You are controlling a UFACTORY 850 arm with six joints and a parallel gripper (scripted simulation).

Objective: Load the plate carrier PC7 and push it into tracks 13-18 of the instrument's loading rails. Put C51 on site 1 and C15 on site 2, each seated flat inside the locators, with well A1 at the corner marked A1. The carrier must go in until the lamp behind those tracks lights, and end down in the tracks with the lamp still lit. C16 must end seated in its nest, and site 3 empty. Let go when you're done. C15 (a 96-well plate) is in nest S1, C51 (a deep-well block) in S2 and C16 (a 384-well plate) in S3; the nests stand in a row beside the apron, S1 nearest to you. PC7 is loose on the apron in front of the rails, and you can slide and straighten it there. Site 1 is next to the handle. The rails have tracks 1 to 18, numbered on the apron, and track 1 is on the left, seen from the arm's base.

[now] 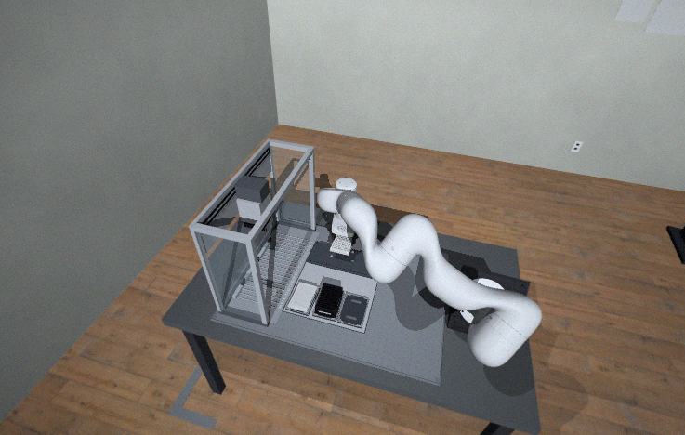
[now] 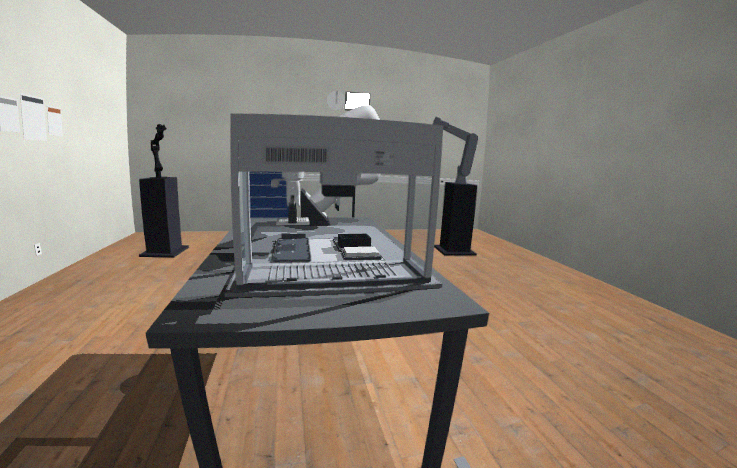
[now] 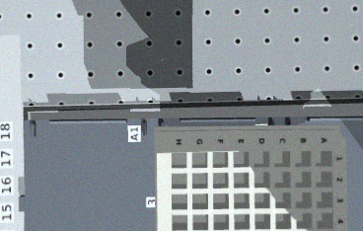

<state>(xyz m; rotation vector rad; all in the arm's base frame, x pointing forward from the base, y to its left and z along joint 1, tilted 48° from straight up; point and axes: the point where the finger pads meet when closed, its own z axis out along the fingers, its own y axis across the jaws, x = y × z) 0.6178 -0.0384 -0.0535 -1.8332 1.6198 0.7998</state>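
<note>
The plate carrier PC7 is 1 cm behind my hand and 12 cm below it. From my hand the other things lie so: black deep-well block C51: 4 cm behind, 25 cm to the left, 10 cm below; then nest S2: 4 cm behind, 25 cm to the left, 13 cm below; then white 96-well plate C15: 1 cm below.
</note>
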